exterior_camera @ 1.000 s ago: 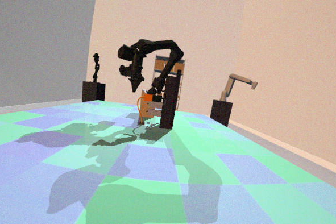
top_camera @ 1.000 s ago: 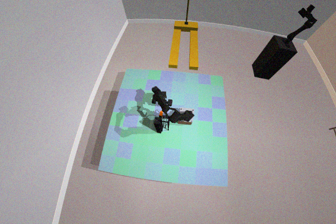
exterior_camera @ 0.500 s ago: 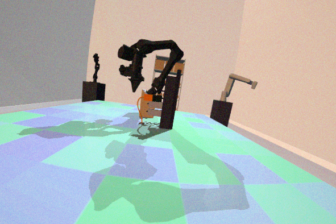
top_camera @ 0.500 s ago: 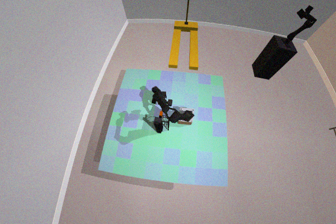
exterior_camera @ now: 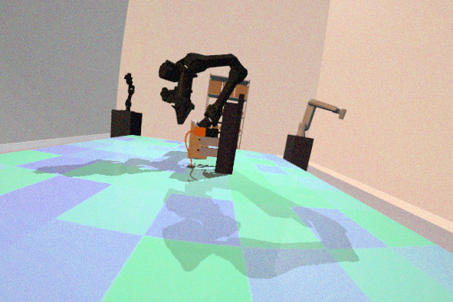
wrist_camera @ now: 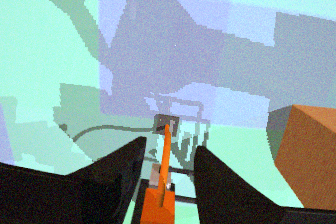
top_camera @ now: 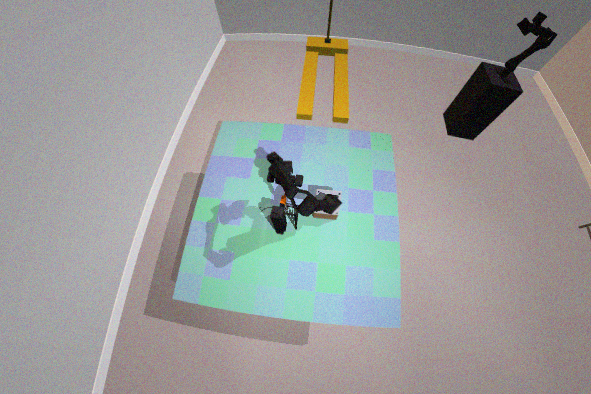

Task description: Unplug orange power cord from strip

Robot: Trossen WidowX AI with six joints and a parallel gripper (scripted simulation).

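Now: gripper tip 10 cm to the right of the orange plug and 1 cm above it.
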